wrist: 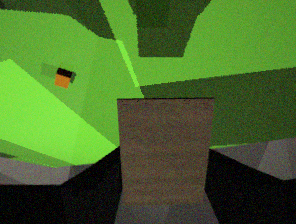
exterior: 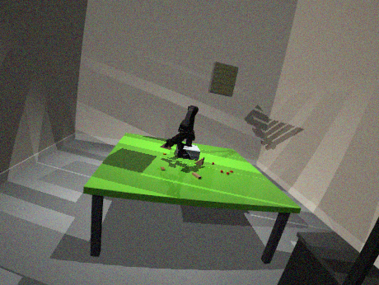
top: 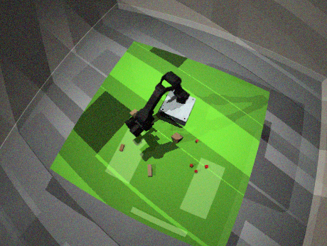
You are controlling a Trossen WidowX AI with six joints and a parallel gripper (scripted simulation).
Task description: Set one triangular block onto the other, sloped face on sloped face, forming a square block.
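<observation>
Right now the small orange piece is 12 cm behind my gripper tip, 3 cm to the left of it and 10 cm below it.
</observation>
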